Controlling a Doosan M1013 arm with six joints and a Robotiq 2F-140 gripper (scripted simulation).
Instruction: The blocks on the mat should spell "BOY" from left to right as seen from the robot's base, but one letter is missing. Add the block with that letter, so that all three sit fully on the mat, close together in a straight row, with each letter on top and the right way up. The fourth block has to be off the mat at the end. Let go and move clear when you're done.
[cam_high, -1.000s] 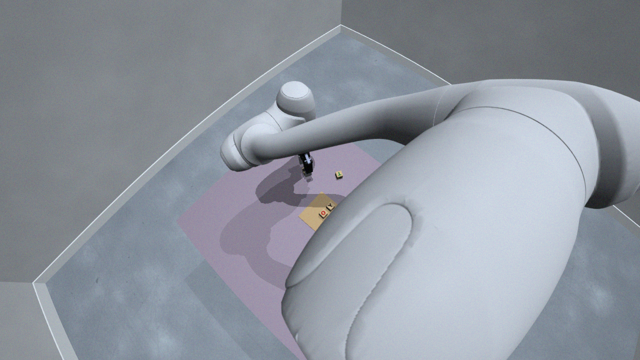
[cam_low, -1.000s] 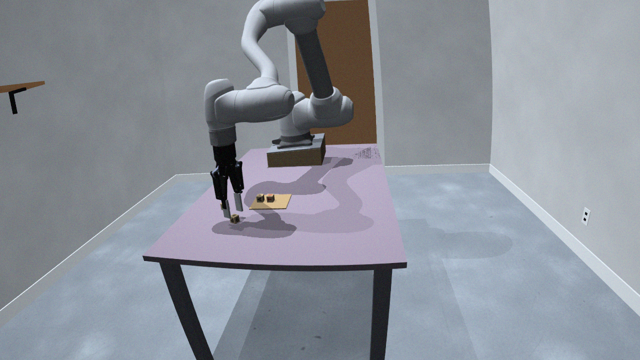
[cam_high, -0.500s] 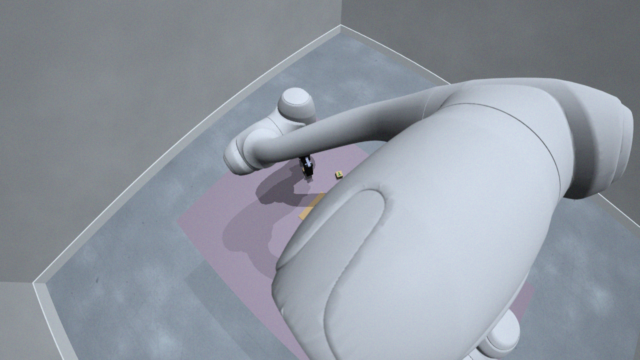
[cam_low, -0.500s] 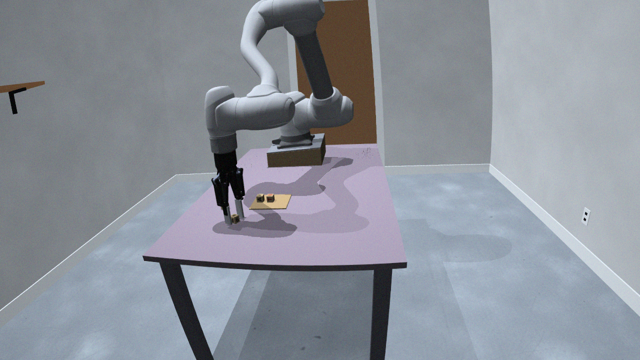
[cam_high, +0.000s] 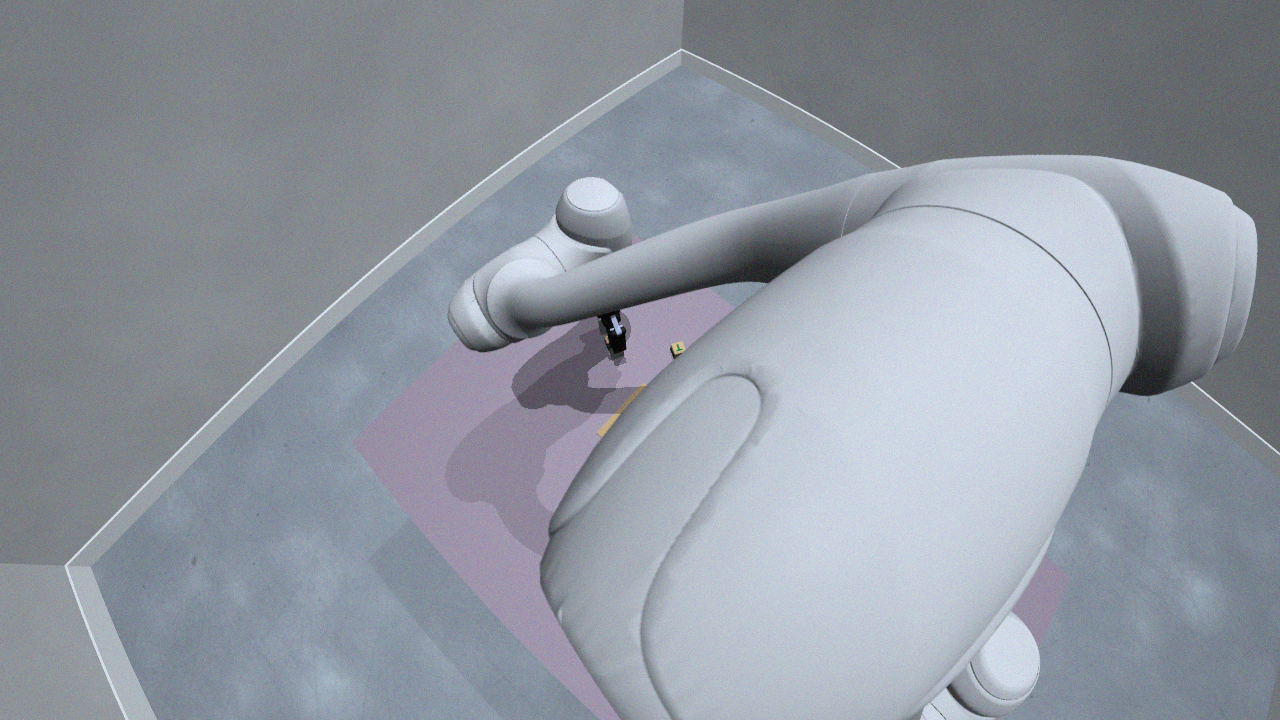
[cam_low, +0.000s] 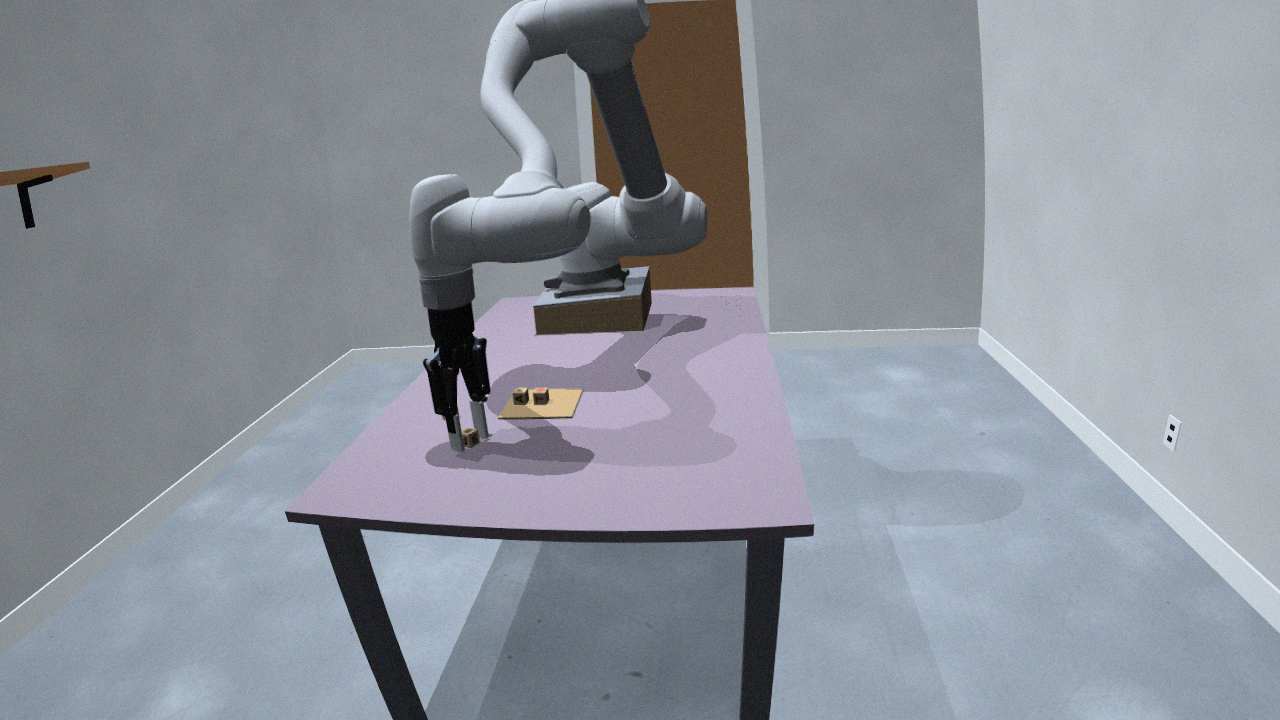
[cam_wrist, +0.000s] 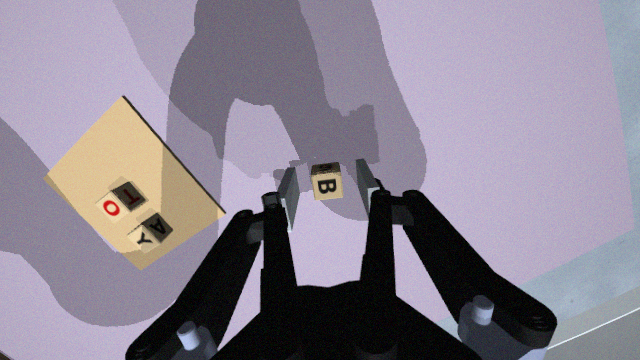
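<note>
Now: hand 180 mm past the mat, 90 mm to the right of it and 30 mm above it. From my hand the other things lie so: block 120 mm behind, 80 mm to the right, 20 mm below.
</note>
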